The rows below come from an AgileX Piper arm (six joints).
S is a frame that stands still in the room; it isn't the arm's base.
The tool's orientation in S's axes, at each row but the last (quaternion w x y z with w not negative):
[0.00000, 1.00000, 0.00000, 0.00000]
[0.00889, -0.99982, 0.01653, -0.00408]
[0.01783, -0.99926, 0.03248, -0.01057]
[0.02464, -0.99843, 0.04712, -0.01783]
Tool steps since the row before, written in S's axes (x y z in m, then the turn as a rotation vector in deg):
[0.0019, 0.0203, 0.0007, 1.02, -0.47, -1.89]
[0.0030, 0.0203, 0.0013, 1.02, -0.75, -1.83]
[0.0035, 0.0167, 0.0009, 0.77, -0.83, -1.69]
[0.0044, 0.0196, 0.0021, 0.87, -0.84, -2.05]
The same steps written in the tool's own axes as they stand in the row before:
[0.0019, -0.0203, -0.0007, 1.02, 0.47, 1.89]
[0.0023, -0.0204, -0.0009, 1.03, 0.75, 1.83]
[0.0024, -0.0169, -0.0002, 0.79, 0.84, 1.68]
[0.0026, -0.0200, -0.0010, 0.88, 0.86, 2.04]

